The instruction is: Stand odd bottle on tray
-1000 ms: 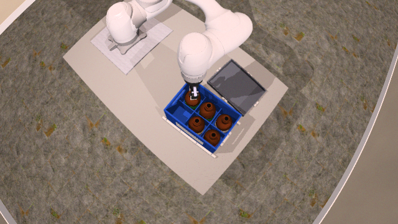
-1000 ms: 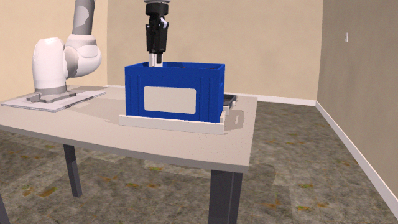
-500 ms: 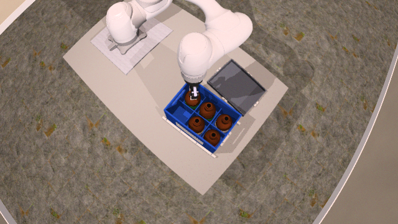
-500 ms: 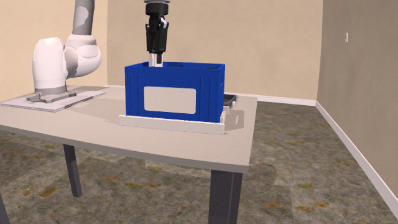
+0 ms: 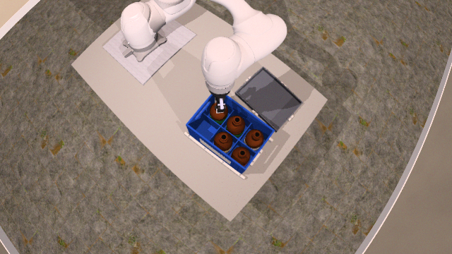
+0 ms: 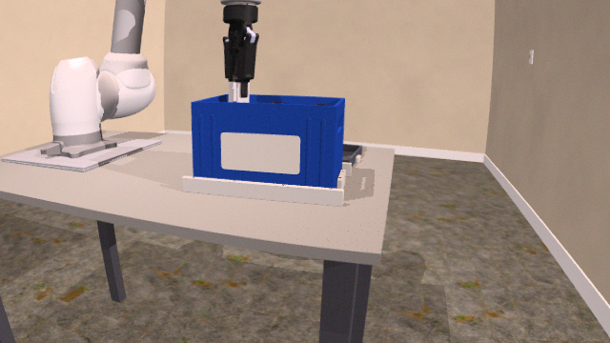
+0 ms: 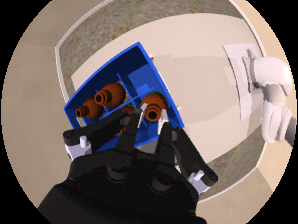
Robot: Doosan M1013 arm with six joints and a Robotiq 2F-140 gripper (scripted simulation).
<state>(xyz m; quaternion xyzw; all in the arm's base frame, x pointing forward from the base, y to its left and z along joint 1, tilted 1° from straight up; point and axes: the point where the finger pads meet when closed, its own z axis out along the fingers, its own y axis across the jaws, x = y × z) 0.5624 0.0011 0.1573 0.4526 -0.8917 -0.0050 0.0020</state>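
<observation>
Right now the bottle is 19 cm ahead of my hand, 6 cm to the right of it and 9 cm below it. From my hand the other things lie so: crate: 9 cm ahead, 3 cm to the right, 9 cm below; then dark grey tray: 9 cm ahead, 23 cm to the left, 16 cm below.
</observation>
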